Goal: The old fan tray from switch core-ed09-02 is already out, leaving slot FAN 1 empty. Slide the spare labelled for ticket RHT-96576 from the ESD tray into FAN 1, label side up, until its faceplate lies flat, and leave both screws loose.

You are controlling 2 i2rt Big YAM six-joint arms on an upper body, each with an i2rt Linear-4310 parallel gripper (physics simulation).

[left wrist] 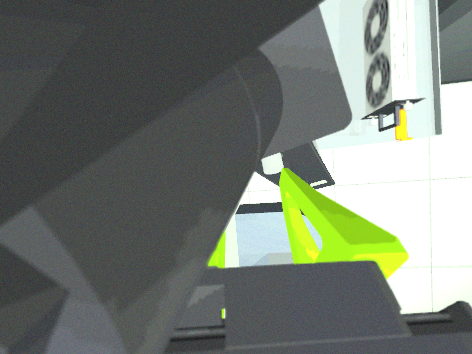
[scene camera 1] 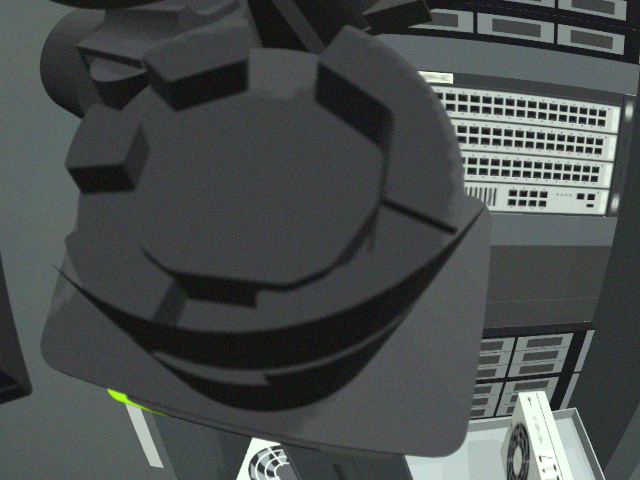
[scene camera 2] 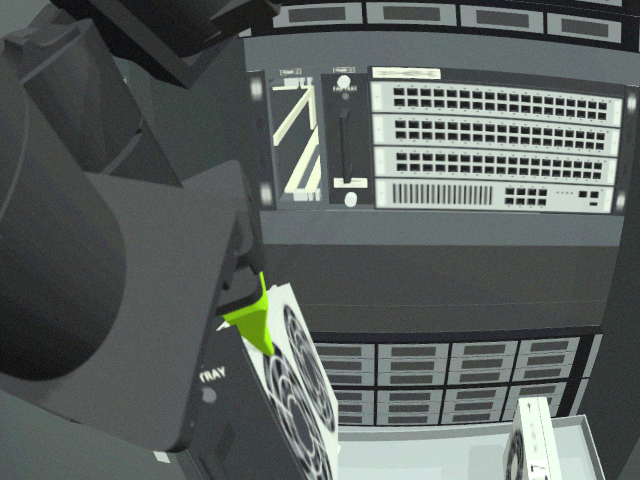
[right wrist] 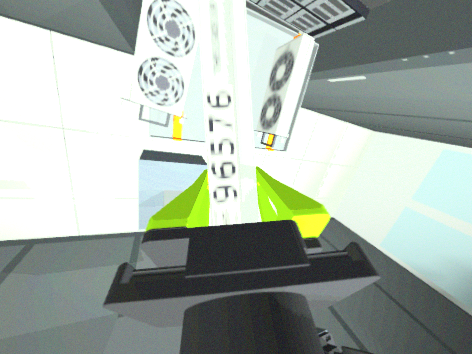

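The spare fan tray marked 96576 [scene camera 2: 297, 392] [right wrist: 222, 145] is in my right gripper [right wrist: 231, 173], whose green fingers are shut on its two sides. Its label side faces the right wrist camera. In scene camera 2 it is tilted, low at the left, well below the switch. My left gripper is open, with one green finger close to the held tray's dark faceplate [left wrist: 310, 167] and its white screw [left wrist: 272, 164]; the other finger is mostly hidden behind my right arm. The empty left slot [scene camera 2: 292, 114] shows pale inner rails; an installed fan tray [scene camera 2: 362, 134] stands right of it.
Two more spares [right wrist: 165, 55] [right wrist: 282, 95] stand in the pale ESD tray [scene camera 2: 413, 429] at the lower right. Line cards [scene camera 2: 501, 143] fill the switch's right part. My left arm hides much of scene camera 1. Drive shelves [scene camera 2: 410, 356] lie below the switch.
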